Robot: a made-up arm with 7 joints.
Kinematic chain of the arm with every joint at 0, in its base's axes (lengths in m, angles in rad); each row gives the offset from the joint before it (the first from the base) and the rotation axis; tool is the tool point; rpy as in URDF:
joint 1: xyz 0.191 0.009 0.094 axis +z
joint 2: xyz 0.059 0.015 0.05 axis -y
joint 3: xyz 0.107 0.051 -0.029 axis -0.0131 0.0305 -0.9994
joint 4: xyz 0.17 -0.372 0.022 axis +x
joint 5: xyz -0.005 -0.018 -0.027 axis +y
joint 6: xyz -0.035 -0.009 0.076 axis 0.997 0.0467 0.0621
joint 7: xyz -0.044 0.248 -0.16 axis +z
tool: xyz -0.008 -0.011 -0.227 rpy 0 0 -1.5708
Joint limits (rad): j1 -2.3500..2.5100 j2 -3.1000..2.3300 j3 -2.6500..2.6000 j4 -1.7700..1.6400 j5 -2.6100..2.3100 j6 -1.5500..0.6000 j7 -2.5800..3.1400
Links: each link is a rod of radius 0.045 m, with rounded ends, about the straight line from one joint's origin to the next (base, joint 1, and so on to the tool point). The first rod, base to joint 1, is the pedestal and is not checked.
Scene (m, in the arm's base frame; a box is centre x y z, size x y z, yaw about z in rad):
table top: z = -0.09
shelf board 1: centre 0.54 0.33 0 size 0.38 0.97 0.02 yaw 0.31
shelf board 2: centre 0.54 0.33 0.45 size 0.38 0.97 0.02 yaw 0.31
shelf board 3: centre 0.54 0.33 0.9 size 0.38 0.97 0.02 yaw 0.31
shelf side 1: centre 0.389 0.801 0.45 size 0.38 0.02 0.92 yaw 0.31
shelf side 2: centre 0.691 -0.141 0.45 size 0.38 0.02 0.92 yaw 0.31
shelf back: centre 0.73 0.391 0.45 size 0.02 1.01 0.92 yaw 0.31
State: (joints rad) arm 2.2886 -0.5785 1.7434 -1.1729 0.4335 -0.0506 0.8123
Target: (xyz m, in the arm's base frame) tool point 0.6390 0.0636 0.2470
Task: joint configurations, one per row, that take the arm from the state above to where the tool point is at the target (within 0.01 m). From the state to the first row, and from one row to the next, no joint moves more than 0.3 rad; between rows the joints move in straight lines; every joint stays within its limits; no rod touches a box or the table.
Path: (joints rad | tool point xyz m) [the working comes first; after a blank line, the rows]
Joints at the target: 2.5100 -1.4095 1.3820 -0.4662 -0.7563 -0.0008 0.8711
Straight joint move there: touches shelf side 2.

1: 2.2847 -0.8314 1.8343 -0.9709 0.2777 0.0409 0.8225 | 0.3353 -0.4538 0.2025
2: 2.2808 -1.0842 1.9251 -0.7689 0.1219 0.1324 0.8326 | 0.3336 -0.4076 0.2287
3: 2.2770 -1.3371 2.0160 -0.5669 -0.0340 0.2239 0.8428 | 0.3346 -0.3391 0.2511
4: 2.2731 -1.5900 2.1069 -0.3649 -0.1898 0.3154 0.8530 | 0.3325 -0.2510 0.2668
5: 2.2692 -1.8428 2.1977 -0.1629 -0.3456 0.4069 0.8632 | 0.3204 -0.1497 0.2686
6: 2.2653 -2.0957 2.2886 0.0391 -0.5014 0.4984 0.8733 | 0.2942 -0.0468 0.2470
7: 2.3265 -1.9241 2.0619 -0.0872 -0.5651 0.3736 0.8728 | 0.3652 -0.0746 0.2883
8: 2.3877 -1.7526 1.8353 -0.2135 -0.6289 0.2488 0.8722 | 0.4528 -0.0725 0.3077
9: 2.4488 -1.5810 1.6087 -0.3399 -0.6926 0.1240 0.8716 | 0.5506 -0.0288 0.2965
10: 2.5100 -1.4095 1.3820 -0.4662 -0.7563 -0.0008 0.8711 | 0.6390 0.0636 0.2470

